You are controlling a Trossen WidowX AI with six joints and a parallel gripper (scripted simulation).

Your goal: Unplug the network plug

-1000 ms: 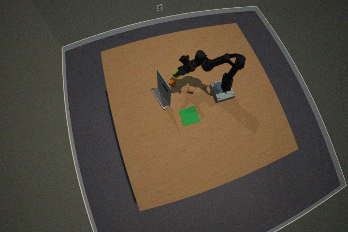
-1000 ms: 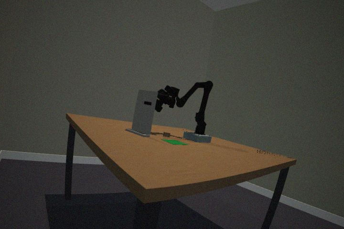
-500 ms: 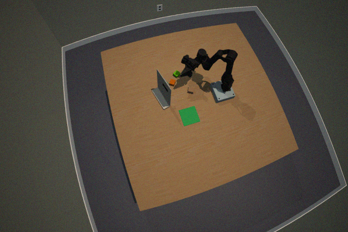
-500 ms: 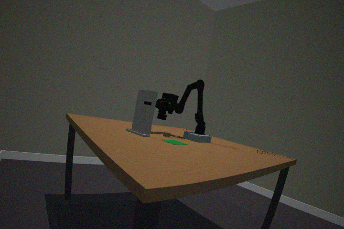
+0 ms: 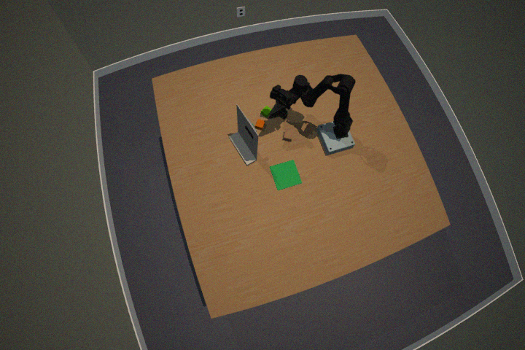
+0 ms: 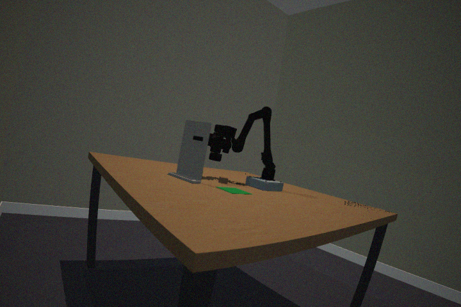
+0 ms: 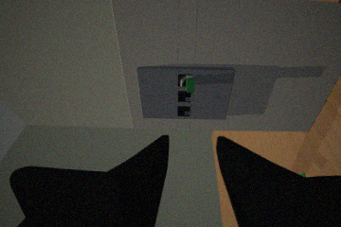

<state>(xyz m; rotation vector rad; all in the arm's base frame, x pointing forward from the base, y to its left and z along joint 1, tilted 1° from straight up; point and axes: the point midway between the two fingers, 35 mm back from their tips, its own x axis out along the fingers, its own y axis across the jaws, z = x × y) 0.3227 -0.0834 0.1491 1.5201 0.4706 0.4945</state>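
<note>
My gripper tip is now 90 mm short of the network plug and 40 mm to the right of it. Round my gripper tip: grey upright panel 110 mm ahead, 50 mm to the left, 70 mm below; then brown block 100 mm behind, 30 mm to the left, 180 mm below; then orange block 20 mm ahead, 60 mm to the right, 180 mm below.
</note>
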